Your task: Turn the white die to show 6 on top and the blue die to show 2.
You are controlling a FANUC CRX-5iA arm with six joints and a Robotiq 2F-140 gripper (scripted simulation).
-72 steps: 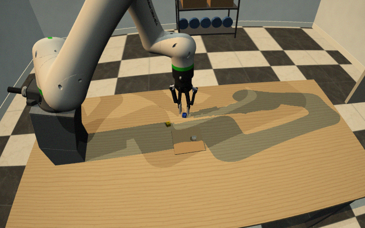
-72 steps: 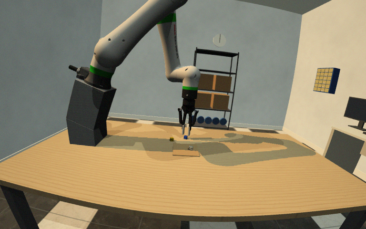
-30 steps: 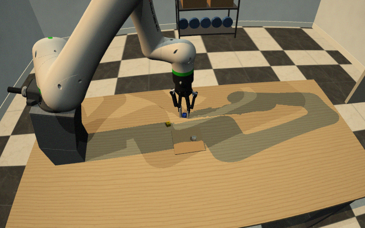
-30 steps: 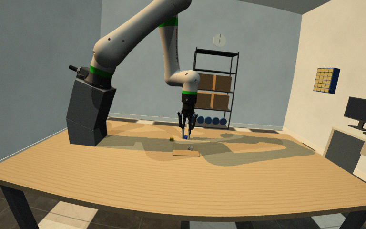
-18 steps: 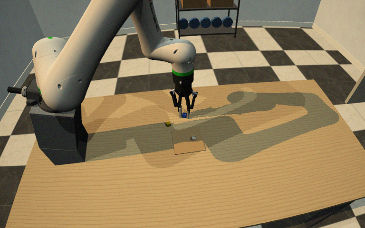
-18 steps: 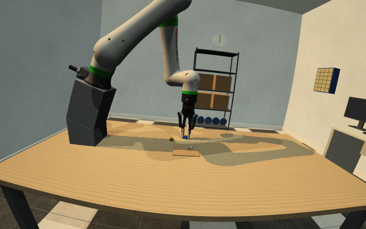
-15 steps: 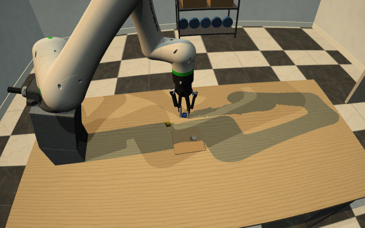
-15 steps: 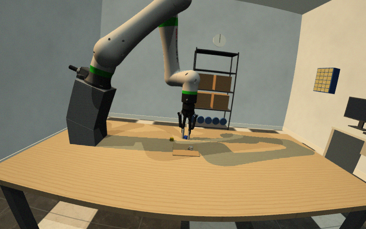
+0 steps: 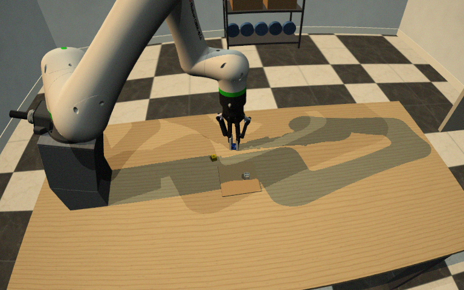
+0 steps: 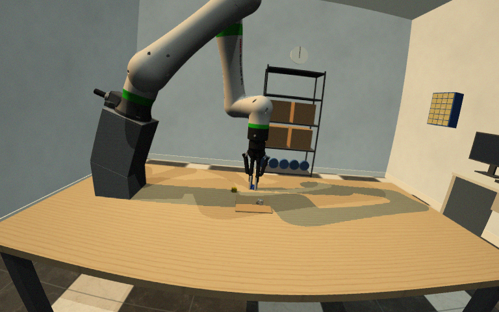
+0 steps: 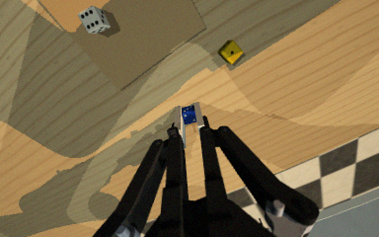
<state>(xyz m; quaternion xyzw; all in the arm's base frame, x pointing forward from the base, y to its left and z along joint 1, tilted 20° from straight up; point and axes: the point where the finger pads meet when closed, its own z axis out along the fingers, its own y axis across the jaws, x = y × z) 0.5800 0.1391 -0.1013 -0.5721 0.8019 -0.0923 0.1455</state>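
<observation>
Now: hand 150 mm to the left of the tan mat and 30 mm above it. From my hand the other things lie so: white die: 30 mm ahead, 160 mm to the right, 20 mm below; then blue die: 20 mm below; then yellow die: 90 mm behind, 50 mm to the right, 20 mm below.
</observation>
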